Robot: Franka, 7 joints.
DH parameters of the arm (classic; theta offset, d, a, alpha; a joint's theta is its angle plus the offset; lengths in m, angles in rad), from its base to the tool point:
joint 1: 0 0.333 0 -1.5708
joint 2: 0 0 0 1.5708
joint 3: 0 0.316 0.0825 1.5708
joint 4: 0 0 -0.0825 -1.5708
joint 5: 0 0.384 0 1.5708
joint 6: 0 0 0.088 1.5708
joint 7: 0 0.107 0 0
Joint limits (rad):
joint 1: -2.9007..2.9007
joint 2: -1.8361..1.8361
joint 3: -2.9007..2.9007
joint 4: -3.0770..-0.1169
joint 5: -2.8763..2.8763
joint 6: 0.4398..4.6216
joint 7: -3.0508..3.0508
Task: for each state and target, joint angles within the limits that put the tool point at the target. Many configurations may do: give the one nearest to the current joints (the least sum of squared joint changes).
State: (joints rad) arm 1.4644 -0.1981 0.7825 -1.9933 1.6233 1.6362 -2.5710
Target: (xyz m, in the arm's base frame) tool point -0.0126 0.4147 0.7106
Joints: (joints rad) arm 1.1009 -0.5331 0.1847 -2.1140 1.5713 1.6171 -2.5710
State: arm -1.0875 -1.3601 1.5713 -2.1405 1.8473 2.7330 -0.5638
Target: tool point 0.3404 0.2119 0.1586
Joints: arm -0.9458 -1.2699 2.0109 -2.5604 1.8830 2.6600 -0.5638
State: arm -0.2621 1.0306 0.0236 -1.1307 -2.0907 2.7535 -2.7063
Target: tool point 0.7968 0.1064 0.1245
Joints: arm 0.0275 1.2894 0.1503 -0.8596 -2.0622 2.6200 -2.7063
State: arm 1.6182 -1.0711 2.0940 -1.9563 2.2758 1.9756 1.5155
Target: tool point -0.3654 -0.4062 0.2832
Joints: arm 2.0127 -0.6015 1.8369 -2.3033 2.2092 1.8579 1.5155
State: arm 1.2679 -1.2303 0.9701 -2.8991 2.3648 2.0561 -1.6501
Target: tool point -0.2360 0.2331 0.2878
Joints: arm 1.3137 -1.0421 1.2648 -2.9779 2.3221 2.0010 -1.6501
